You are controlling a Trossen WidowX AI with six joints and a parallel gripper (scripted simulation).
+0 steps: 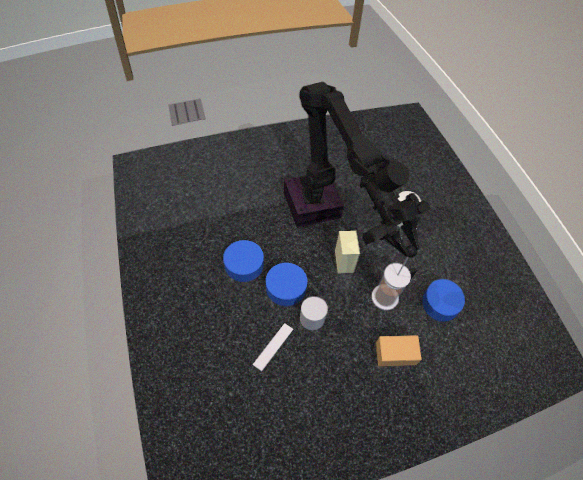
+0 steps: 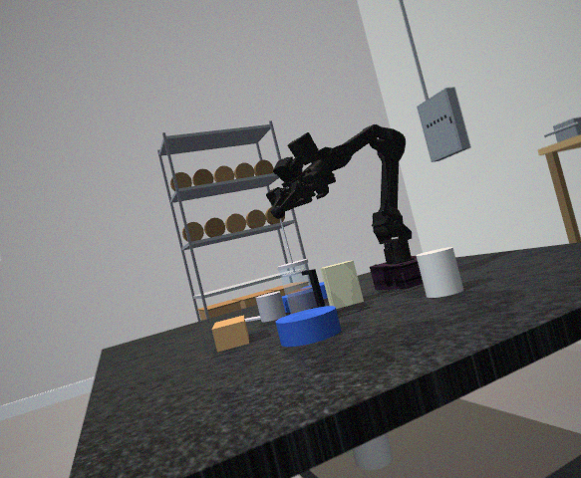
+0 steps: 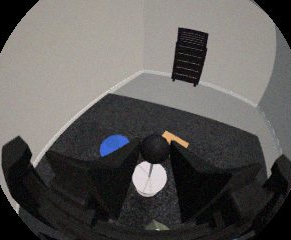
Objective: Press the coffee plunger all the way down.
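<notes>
The coffee press is 10 mm behind my gripper tip, 10 mm to the left of it and 140 mm below it. From my gripper tip the other things lie so: white strip: 100 mm ahead, 360 mm to the right, 270 mm below; orange box: 170 mm ahead, 20 mm to the right, 250 mm below; grey cylinder: 20 mm ahead, 230 mm to the right, 240 mm below.
</notes>
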